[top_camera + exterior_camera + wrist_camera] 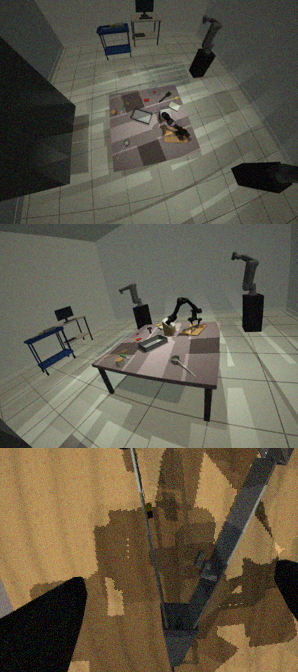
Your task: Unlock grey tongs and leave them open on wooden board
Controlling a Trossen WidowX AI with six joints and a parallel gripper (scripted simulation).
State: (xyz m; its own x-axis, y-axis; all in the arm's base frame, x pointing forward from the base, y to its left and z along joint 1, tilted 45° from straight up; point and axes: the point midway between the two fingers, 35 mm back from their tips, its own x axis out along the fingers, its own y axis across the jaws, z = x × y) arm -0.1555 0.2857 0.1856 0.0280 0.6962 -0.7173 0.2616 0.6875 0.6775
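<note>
My gripper tip is 4 cm short of the wooden board, 1 cm to the left of it and 5 cm above it. The rest, counted from my gripper tip: red item: 40 cm ahead, 74 cm to the right, 5 cm below; then grey roasting tin: 48 cm ahead, 43 cm to the right, 2 cm below.
</note>
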